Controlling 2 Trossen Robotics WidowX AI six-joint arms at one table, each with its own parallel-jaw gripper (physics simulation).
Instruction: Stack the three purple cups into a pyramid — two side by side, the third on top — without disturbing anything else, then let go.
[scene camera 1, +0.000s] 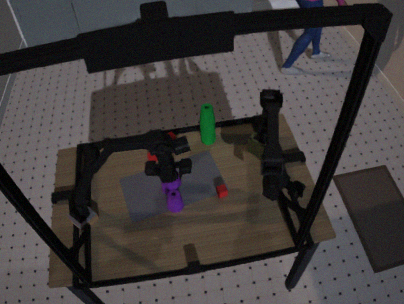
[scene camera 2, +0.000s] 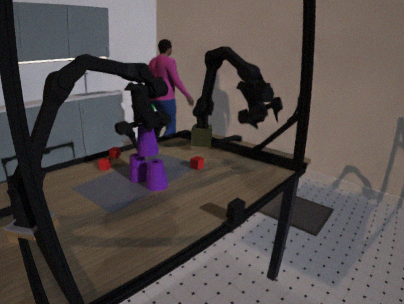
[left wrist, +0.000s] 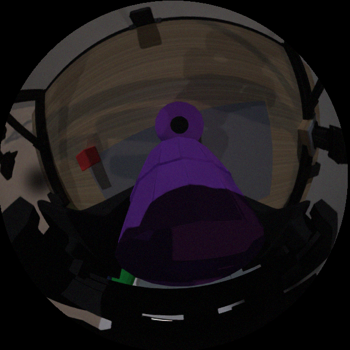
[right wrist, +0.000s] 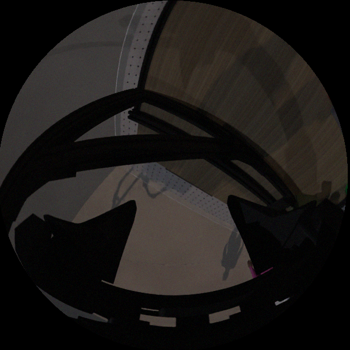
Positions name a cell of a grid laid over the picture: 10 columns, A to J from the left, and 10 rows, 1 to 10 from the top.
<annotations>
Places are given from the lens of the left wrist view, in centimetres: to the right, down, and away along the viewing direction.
left gripper (left wrist: F6): 1, 1, 10
purple cup (left wrist: F4): 2, -6, 11
grey mat (left wrist: G4): 13, -8, 19
The marked spots on the grey mat and the purple cup are 14 cm apart.
</annotations>
